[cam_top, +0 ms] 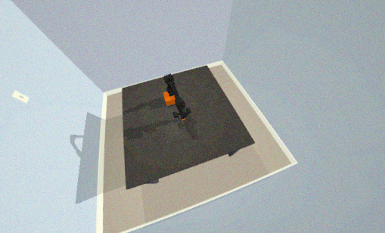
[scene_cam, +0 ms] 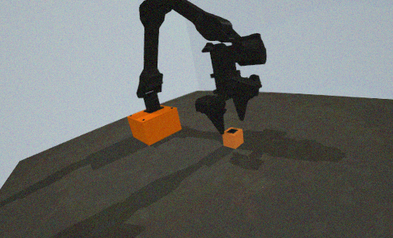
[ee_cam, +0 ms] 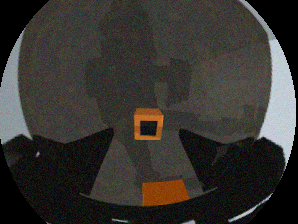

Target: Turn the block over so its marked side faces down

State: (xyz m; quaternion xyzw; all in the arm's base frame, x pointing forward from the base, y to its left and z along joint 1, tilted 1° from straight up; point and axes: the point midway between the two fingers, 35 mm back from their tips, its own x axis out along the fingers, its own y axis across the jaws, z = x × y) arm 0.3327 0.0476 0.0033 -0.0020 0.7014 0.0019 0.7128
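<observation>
My gripper tip is now 20 mm above the orange block.
</observation>
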